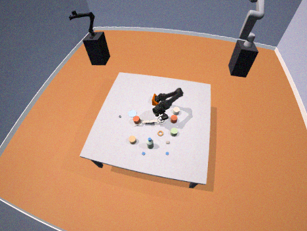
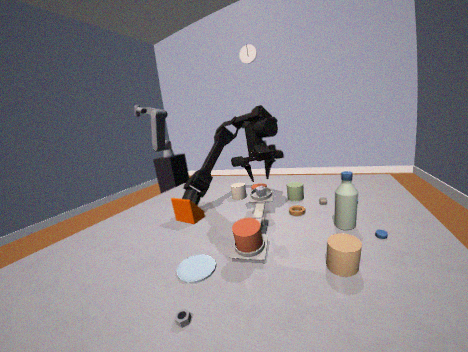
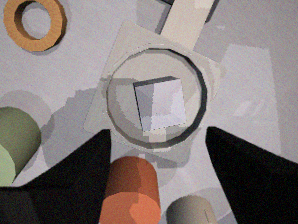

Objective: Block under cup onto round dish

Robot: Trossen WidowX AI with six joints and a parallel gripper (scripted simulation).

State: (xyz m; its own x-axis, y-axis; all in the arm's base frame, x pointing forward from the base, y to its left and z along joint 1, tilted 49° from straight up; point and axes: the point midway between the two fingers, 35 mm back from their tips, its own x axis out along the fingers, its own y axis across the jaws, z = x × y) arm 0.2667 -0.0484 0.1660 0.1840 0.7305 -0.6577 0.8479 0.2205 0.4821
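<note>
My gripper tip is 4 cm above the pale grey block and 1 cm to the left of it. The rest, counted from my gripper tip: cream cup: 16 cm behind, 13 cm to the left, 9 cm below; then green cup: 15 cm to the left, 12 cm ahead, 9 cm below; then small balance: 13 cm to the right, 10 cm below, 2 cm ahead.
</note>
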